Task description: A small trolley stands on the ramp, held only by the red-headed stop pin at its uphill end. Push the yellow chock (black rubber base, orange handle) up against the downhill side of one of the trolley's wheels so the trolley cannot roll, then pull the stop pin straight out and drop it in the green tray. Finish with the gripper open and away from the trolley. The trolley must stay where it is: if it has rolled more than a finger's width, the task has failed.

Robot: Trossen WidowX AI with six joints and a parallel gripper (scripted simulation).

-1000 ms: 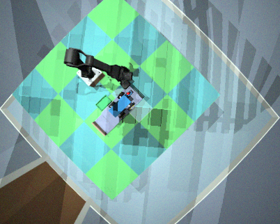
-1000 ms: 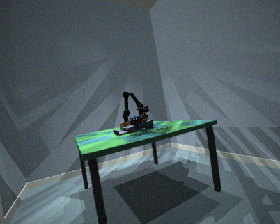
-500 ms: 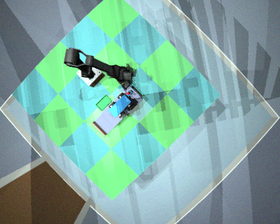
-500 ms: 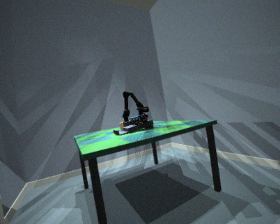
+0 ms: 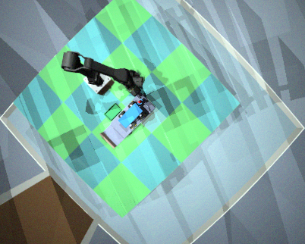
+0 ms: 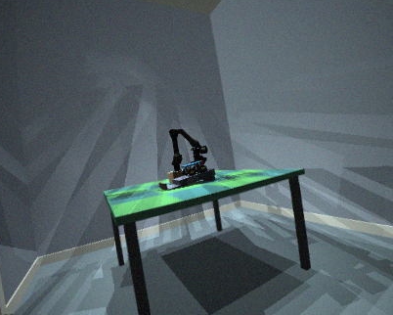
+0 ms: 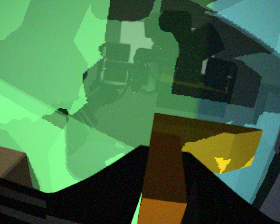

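Right now my gripper tip is 14 cm short of the stop pin, 2 cm to the left of it and 6 cm below it. From my gripper tip the other things lie so: blue trolley: 16 cm ahead, 13 cm to the right, 5 cm above; then yellow chock: 2 cm ahead, 1 cm below; then ramp: 16 cm ahead, 13 cm to the right, 2 cm below.
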